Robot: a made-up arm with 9 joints.
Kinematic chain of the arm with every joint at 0, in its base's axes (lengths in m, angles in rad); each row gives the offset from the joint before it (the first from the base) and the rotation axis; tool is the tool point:
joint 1: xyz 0 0 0.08 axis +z
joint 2: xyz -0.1 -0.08 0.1 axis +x
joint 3: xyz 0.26 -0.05 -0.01 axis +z
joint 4: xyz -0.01 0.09 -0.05 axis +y
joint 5: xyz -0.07 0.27 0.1 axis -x
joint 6: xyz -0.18 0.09 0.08 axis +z
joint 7: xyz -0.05 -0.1 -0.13 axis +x
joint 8: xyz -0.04 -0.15 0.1 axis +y
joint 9: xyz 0.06 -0.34 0 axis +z
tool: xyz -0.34 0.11 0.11
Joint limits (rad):
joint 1: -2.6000..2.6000
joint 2: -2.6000..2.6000
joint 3: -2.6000..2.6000
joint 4: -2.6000..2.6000
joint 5: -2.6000..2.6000
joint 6: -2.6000..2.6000
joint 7: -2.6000..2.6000
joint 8: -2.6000..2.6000
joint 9: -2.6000..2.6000
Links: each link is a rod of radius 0.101 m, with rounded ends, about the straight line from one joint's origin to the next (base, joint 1, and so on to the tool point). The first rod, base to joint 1, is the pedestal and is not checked.
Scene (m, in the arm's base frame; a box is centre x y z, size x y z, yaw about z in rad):
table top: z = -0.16
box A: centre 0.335 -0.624 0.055 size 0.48 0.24 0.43 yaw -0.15
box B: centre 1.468 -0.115 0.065 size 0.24 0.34 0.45 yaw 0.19
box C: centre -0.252 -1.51 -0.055 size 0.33 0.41 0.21 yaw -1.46
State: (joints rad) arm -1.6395 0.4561 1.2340 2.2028 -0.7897 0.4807 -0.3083 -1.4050 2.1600
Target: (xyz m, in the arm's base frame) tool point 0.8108 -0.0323 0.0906
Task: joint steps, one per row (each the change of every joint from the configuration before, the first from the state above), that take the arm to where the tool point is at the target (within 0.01 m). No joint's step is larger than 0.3 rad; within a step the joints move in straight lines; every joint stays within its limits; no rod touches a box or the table.
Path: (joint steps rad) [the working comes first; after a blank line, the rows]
Joints at the target: -1.2285 0.4435 1.4525 2.3188 -0.1967 0.4136 -0.9131 -1.3493 2.3735
Straight joint move there: touches box A.

1: 0.0346 -0.0128 0.0650 -0.2393 -0.0270 -0.1272 -0.2075 0.0859 0.0331
2: 0.0345 -0.0129 0.0651 -0.2394 -0.0271 -0.1273 -0.2074 0.0858 0.0331
3: 0.0346 -0.0128 0.0650 -0.2393 -0.0270 -0.1272 -0.2075 0.0859 0.0331
4: 0.1024 0.0086 0.0078 0.2780 0.2247 0.1049 0.0059 -0.0673 0.0381
5: 0.1025 0.0087 0.0078 0.2780 0.2247 0.1049 0.0059 -0.0673 0.0381
6: 0.1024 0.0086 0.0078 0.2780 0.2247 0.1048 0.0058 -0.0673 0.0380

